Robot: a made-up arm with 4 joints. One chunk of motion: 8 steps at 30 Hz.
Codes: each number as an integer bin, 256 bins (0 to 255) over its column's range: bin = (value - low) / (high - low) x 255, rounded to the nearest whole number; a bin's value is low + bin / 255 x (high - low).
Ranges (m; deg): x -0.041..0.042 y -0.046..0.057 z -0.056..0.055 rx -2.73..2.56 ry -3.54..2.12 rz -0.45..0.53
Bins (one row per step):
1: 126 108 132 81 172 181
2: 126 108 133 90 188 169
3: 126 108 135 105 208 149
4: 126 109 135 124 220 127
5: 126 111 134 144 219 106
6: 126 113 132 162 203 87
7: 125 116 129 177 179 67
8: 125 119 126 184 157 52
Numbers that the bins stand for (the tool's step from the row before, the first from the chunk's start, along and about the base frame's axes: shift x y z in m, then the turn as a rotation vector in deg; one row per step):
1: 0.00001 -0.00238 0.00146 -1.050 0.278 0.246
2: 0.00001 -0.00238 0.00189 -0.863 0.633 0.199
3: 0.00001 -0.00238 0.00276 -0.552 1.077 0.123
4: 0.00001 -0.00197 0.00276 -0.158 1.343 0.038
5: 0.00001 -0.00116 0.00233 0.257 1.321 -0.043
6: 0.00001 -0.00036 0.00146 0.631 0.966 -0.116
7: -0.00031 0.00085 0.00015 0.942 0.433 -0.193
8: -0.00031 0.00207 -0.00115 1.087 -0.055 -0.250

